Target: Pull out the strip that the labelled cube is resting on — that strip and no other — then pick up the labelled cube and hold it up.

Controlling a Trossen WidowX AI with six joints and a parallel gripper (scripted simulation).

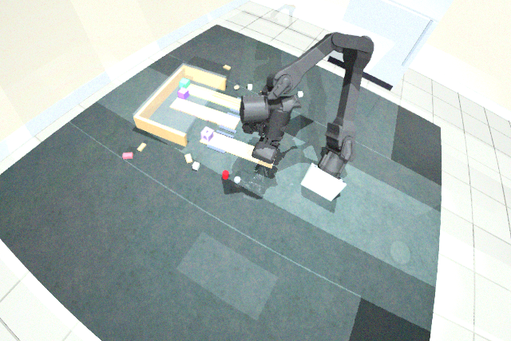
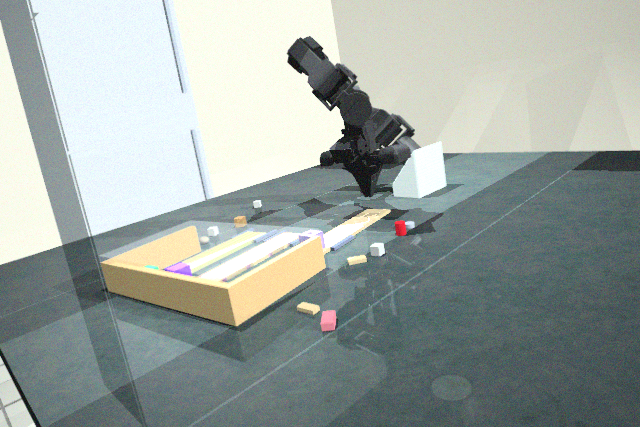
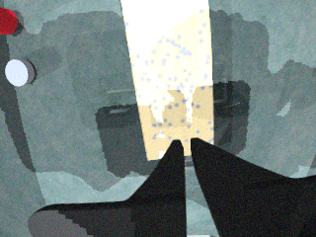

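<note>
The cream strip is 90 mm ahead of my gripper tip, 40 mm below it and 10 mm to the left of it. From my gripper tip the other things lie so: labelled cube (200 mm ahead, 30 mm to the left, 20 mm below); then red cylinder (120 mm to the left, 80 mm ahead, 30 mm below); then pink block (380 mm ahead, 220 mm to the left, 40 mm below).
</note>
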